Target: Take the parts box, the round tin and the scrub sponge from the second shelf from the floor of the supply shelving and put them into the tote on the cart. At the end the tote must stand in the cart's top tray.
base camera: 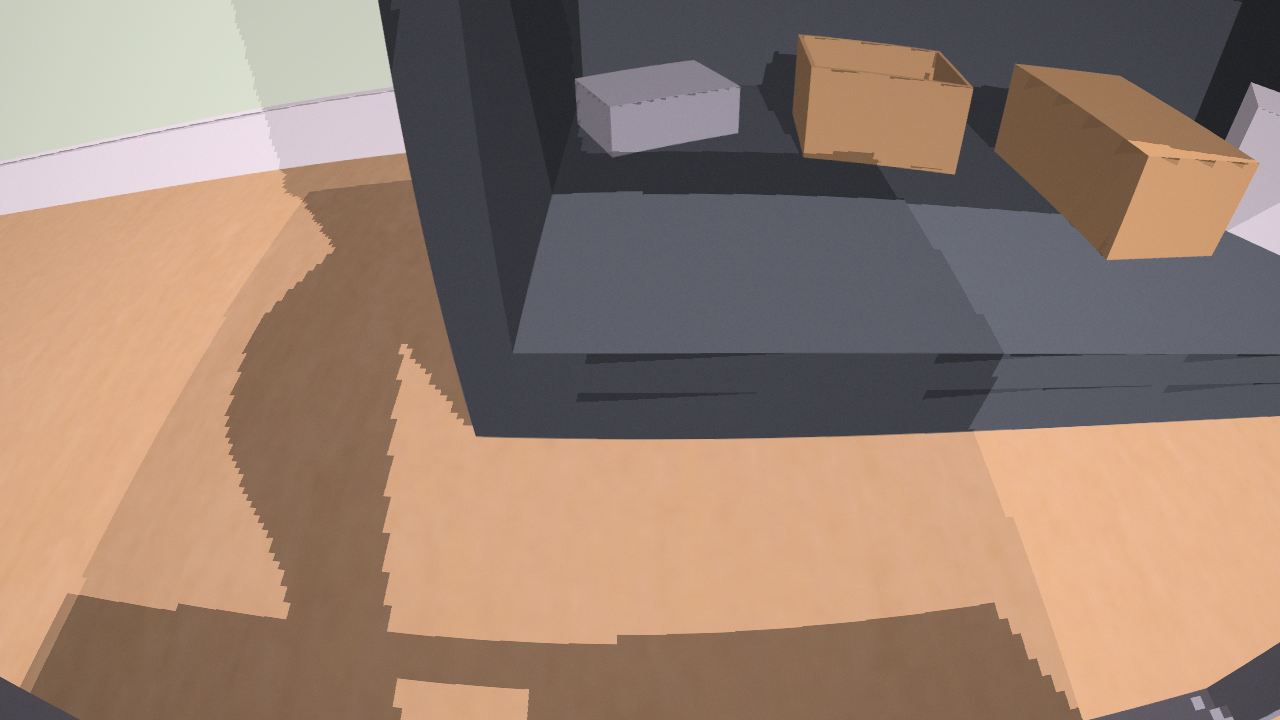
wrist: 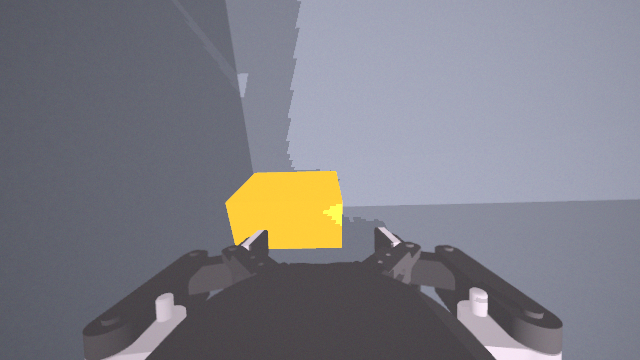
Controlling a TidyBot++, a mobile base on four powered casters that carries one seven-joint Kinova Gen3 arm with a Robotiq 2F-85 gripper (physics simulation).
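A plain yellow block (wrist: 290,210) rests on a grey shelf surface in the wrist view, close to the side panel on the left. I cannot tell for certain whether it is the scrub sponge or the parts box. My gripper (wrist: 321,240) is open and empty. Its left fingertip overlaps the block's lower left part in the view, and its right fingertip is to the right of the block. The supply shelving (base camera: 434,223) shows its left upright and lowest shelf in the base view. The round tin, the tote and the cart do not show in either view.
On the lowest shelf stand a grey-lilac box (base camera: 671,116), an open cardboard box (base camera: 881,120) and a closed cardboard box (base camera: 1181,205). Part of a pale object (base camera: 1260,179) shows at the right edge. A wall (base camera: 134,71) with a white skirting board (base camera: 214,147) is at the left.
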